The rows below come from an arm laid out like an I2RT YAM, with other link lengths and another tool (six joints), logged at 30 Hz.
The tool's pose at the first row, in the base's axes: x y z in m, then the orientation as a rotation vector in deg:
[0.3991 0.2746 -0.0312 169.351 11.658 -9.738]
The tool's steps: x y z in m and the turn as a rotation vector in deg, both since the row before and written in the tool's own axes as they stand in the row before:
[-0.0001 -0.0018 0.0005 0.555 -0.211 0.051]
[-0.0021 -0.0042 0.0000 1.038 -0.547 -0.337]
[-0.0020 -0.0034 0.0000 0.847 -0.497 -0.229]
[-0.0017 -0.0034 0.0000 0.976 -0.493 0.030]
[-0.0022 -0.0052 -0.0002 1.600 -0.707 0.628]
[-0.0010 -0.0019 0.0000 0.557 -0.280 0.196]
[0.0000 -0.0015 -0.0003 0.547 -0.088 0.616]
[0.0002 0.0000 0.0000 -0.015 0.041 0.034]
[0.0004 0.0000 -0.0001 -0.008 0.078 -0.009]
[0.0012 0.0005 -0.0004 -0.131 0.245 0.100]
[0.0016 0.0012 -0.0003 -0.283 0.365 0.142]
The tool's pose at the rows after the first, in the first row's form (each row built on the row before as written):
[0.3987 0.2763 -0.0320 169.874 11.540 -10.127]
[0.3960 0.2801 -0.0324 170.804 11.943 -11.142]
[0.3935 0.2832 -0.0326 171.552 12.199 -12.047]
[0.3913 0.2863 -0.0328 172.435 12.061 -12.949]
[0.3884 0.2912 -0.0328 173.911 10.958 -14.237]
[0.3872 0.2930 -0.0328 174.414 10.601 -14.742]
[0.3871 0.2945 -0.0326 174.945 9.612 -14.927]
[0.3873 0.2945 -0.0326 174.938 9.564 -14.860]
[0.3877 0.2945 -0.0326 174.944 9.583 -14.741]
[0.3890 0.2942 -0.0324 174.858 9.454 -14.341]
[0.3908 0.2932 -0.0323 174.641 9.280 -13.732]

